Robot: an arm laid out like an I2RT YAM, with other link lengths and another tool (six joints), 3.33 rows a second.
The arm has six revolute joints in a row. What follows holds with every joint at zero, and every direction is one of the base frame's.
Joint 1 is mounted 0.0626 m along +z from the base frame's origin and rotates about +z.
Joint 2 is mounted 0.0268 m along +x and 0.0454 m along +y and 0.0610 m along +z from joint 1 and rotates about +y.
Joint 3 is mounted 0.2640 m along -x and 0.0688 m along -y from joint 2 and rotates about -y.
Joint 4 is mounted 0.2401 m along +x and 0.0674 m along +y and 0.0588 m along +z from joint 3 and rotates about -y.
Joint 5 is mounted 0.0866 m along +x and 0.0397 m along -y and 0.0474 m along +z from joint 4 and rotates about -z.
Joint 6 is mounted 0.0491 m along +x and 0.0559 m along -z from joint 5 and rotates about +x.
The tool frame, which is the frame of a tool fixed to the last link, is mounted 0.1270 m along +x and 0.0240 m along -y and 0.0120 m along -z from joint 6; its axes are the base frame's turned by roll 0.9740, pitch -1.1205 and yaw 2.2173 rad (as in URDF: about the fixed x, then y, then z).
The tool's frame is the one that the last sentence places.
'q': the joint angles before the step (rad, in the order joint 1, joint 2, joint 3, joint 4, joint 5, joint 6). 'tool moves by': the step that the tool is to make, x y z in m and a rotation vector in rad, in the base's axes. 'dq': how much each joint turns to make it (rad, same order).
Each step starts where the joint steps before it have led.
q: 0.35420, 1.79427, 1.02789, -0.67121, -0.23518, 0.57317
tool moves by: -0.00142, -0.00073, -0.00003, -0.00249, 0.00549, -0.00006
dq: -0.00039, 0.00001, 0.00000, -0.00609, 0.00039, -0.00039
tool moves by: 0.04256, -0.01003, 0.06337, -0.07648, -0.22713, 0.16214
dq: 0.00038, -0.12016, 0.12858, -0.09539, 0.11481, -0.19150
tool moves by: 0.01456, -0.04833, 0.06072, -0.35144, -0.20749, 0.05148
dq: 0.05571, -0.11635, 0.06141, -0.10642, 0.38491, -0.12168
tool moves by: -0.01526, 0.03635, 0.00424, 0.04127, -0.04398, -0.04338
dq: 0.13237, -0.01374, -0.00153, -0.00459, 0.04579, 0.17777
